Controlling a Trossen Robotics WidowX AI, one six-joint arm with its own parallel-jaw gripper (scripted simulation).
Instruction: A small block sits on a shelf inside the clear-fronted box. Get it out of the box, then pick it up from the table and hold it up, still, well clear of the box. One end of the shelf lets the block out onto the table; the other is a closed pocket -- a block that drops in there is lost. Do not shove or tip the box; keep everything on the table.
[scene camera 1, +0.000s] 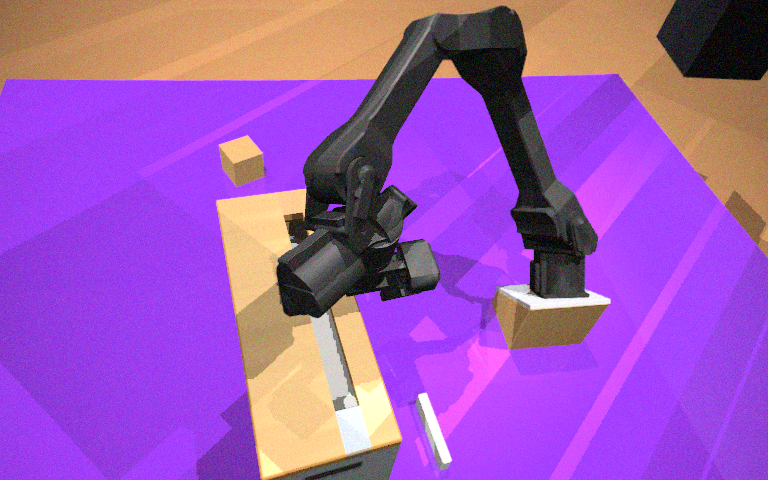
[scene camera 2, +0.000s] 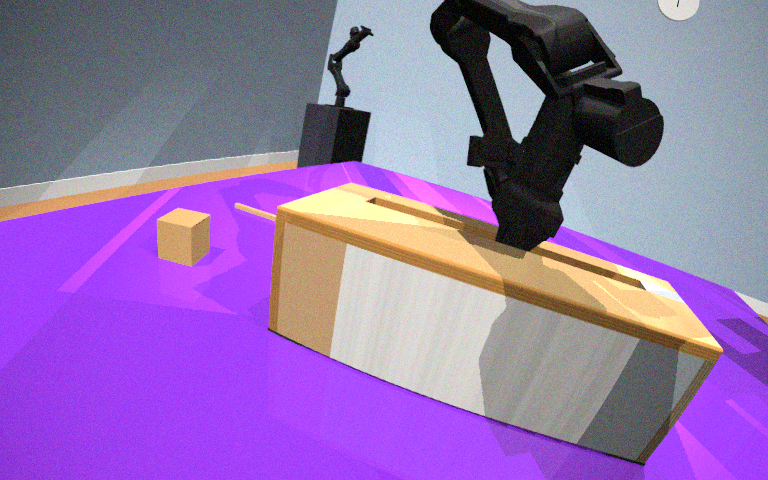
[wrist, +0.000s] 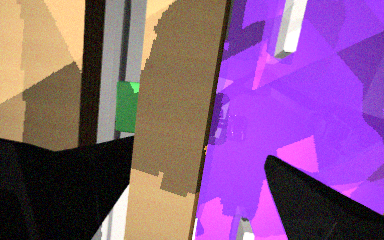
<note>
In view: the gripper (scene camera 2: 494, 261), a green block (wrist: 127, 92), a long box (scene camera 2: 555, 341) and a tan cube (scene camera 2: 183, 236).
The long box also shows in scene camera 1 (scene camera 1: 317, 397) and in the wrist view (wrist: 67, 67). The gripper shows as well in scene camera 1 (scene camera 1: 351, 303) and in the wrist view (wrist: 207, 149). Scene camera 2 does not show the green block, which is hidden by the long box.
</note>
